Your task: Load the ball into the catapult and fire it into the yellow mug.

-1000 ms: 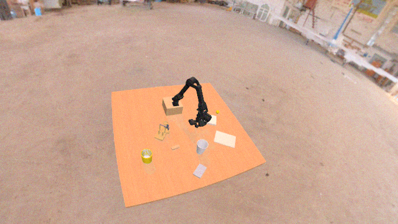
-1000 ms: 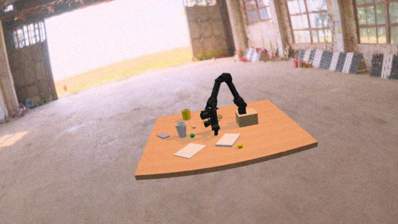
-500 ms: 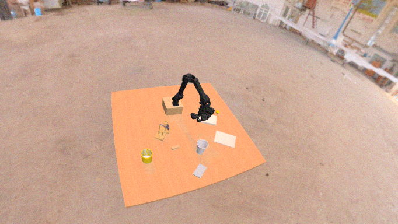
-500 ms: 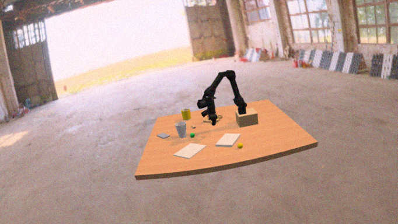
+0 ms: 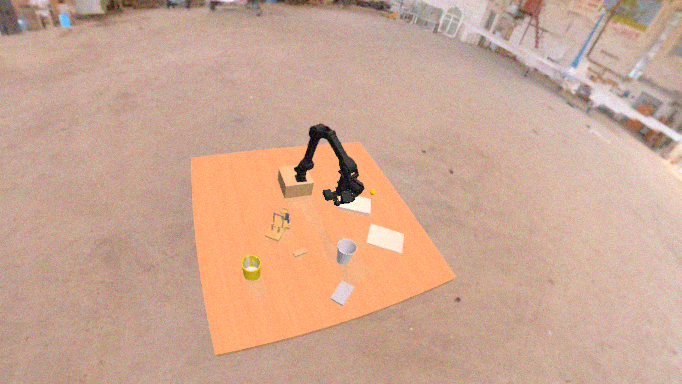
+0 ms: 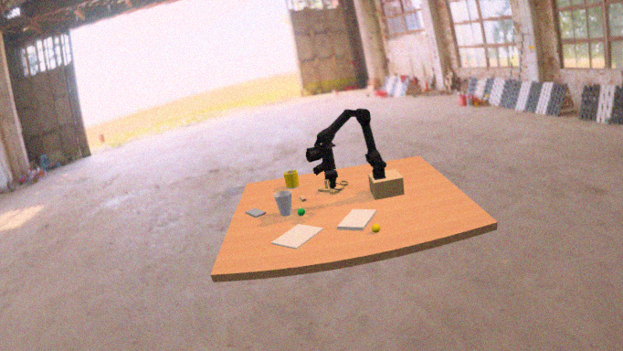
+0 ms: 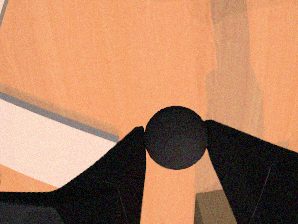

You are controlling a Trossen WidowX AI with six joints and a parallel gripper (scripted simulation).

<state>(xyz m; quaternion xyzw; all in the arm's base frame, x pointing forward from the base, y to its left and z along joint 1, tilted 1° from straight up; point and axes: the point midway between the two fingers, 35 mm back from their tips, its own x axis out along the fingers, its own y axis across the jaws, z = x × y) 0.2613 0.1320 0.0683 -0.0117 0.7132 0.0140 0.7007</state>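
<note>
Right now the wooden catapult is 290 mm to the right of my gripper tip, 80 mm below it and 10 mm behind it. The rest, counted from my gripper tip: grey cup: 270 mm ahead, 100 mm below, 40 mm to the right; then green ball: 180 mm ahead, 110 mm below; then black ball: 10 mm above.
</note>
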